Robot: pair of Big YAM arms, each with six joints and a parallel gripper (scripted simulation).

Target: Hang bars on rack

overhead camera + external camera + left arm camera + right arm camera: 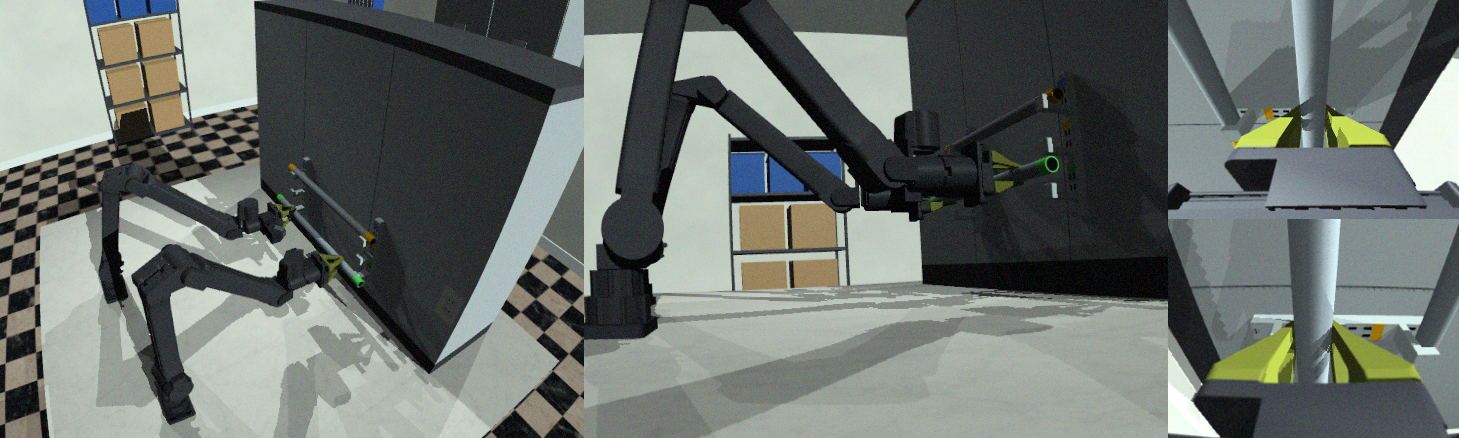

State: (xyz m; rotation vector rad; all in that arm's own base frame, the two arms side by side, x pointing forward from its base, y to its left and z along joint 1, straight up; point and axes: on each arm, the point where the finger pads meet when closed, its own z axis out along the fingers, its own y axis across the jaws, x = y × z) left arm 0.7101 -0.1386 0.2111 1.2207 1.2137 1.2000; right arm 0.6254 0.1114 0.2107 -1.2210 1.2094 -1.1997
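Right now the green-ended bar is 20 mm ahead of my right hand and 150 mm to the left of it. Also, from my right hand: grey cabinet wall (270 mm ahead, 160 mm to the left, 240 mm above); orange-ended bar (70 mm ahead, 150 mm to the left, 130 mm above); wall outlet (40 mm ahead, 370 mm to the right, 90 mm above).
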